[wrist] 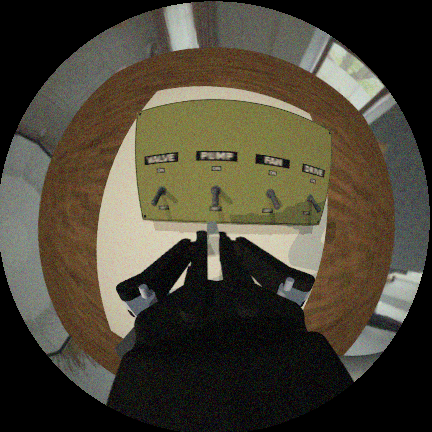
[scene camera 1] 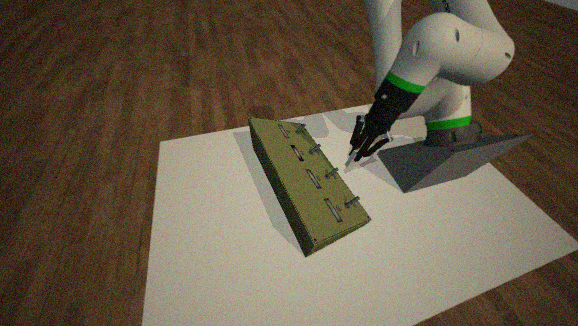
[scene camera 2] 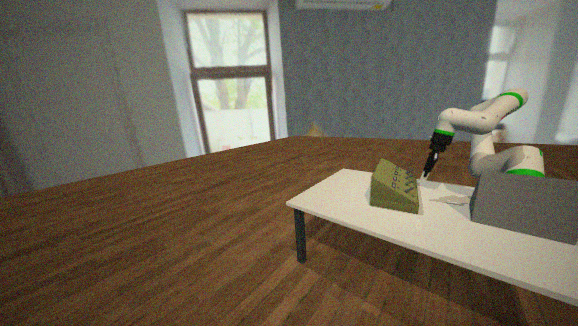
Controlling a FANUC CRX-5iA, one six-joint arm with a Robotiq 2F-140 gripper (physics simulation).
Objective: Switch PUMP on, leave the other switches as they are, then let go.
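Places are measured from the arm's base along level axes (x ahead, y left, z up), in centimetres.
Where they show: gripper, fingertip midpoint: (wrist: 211, 229) (scene camera 1: 348, 165) (scene camera 2: 421, 181); arm's base, link origin: (scene camera 1: 448, 143) (scene camera 2: 523, 192).
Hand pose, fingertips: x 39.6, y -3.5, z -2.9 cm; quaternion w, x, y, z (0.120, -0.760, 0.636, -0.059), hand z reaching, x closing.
Each offset is from my fingertips to the top centre of the thing. Level surfaces: height alone.
The olive switch panel (scene camera 1: 295, 187) (scene camera 2: 392, 199) (wrist: 225, 125) stands on the white table with a sloping face. In the wrist view its labels read VALVE, PUMP, FAN and DRIVE from left to right. The PUMP lever @[dx +6.1, dy +0.3, dz +0.3 cm] (scene camera 1: 331, 173) (wrist: 215, 196) points down to its lower mark, away from ON. The VALVE lever @[dx +4.6, dy +12.2, dz +0.3 cm] (wrist: 158, 196), FAN lever @[dx +7.7, dy -11.6, dz +0.3 cm] (wrist: 273, 198) and DRIVE lever @[dx +9.3, dy -23.5, dz +0.3 cm] (wrist: 313, 203) also point down. My gripper (scene camera 1: 348, 167) (scene camera 2: 424, 177) (wrist: 211, 229) is shut and empty. Its tips are just off the panel's lower edge, in line with the PUMP lever and apart from it.
The white table @[dz -12.9 cm] (scene camera 1: 215, 225) (scene camera 2: 345, 197) lies under the panel. A grey wedge-shaped block (scene camera 1: 425, 167) (scene camera 2: 525, 207) carries the arm's base, on the side that the panel's levers face. The white arm (scene camera 1: 450, 50) (scene camera 2: 470, 120) reaches over from there.
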